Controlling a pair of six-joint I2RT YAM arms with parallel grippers.
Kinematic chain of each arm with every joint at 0, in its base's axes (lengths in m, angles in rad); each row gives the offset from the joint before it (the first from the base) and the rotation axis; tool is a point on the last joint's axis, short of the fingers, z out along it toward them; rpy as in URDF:
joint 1: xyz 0 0 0.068 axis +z
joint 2: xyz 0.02 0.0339 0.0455 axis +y
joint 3: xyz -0.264 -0.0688 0 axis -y
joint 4: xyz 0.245 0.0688 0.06 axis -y
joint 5: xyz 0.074 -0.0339 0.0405 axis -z
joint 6: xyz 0.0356 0 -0.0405 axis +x
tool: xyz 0 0 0 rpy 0 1.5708 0
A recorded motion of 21 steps. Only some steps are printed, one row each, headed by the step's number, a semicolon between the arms.
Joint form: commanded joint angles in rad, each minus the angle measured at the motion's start. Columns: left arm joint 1, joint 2, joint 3, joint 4, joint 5, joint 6; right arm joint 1, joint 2, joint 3, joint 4, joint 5, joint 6.
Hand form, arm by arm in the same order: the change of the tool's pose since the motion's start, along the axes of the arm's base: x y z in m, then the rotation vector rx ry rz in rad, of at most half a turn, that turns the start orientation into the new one. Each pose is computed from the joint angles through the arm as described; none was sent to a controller.
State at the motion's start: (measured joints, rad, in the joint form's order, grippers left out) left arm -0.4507 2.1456 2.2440 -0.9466 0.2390 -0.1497; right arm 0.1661 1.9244 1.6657 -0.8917 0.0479 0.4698
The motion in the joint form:
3: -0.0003 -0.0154 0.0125 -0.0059 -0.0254 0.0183; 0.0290 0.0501 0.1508 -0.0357 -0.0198 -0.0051
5: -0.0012 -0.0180 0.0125 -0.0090 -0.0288 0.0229; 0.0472 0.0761 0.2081 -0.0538 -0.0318 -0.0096
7: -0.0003 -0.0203 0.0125 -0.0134 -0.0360 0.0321; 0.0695 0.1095 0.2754 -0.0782 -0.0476 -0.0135
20: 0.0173 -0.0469 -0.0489 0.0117 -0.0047 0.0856; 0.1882 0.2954 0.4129 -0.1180 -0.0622 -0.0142
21: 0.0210 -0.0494 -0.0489 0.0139 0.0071 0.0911; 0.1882 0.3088 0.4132 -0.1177 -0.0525 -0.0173
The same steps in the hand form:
3: -0.0032 0.0024 0.0102 0.0164 -0.0369 0.0035; 0.0153 0.0158 0.0236 0.0270 -0.0610 0.0422
5: -0.0041 0.0025 0.0112 0.0211 -0.0398 0.0015; 0.0203 0.0253 0.0293 0.0385 -0.0719 0.0699
7: -0.0046 0.0035 0.0118 0.0314 -0.0446 0.0005; 0.0256 0.0370 0.0345 0.0532 -0.0783 0.1028
20: -0.0050 0.0115 0.0067 0.0405 -0.0521 -0.0417; 0.0426 0.0995 -0.0078 0.0492 0.0139 0.2265
21: -0.0048 0.0129 0.0080 0.0331 -0.0557 -0.0497; 0.0444 0.0998 -0.0138 0.0363 0.0238 0.2251

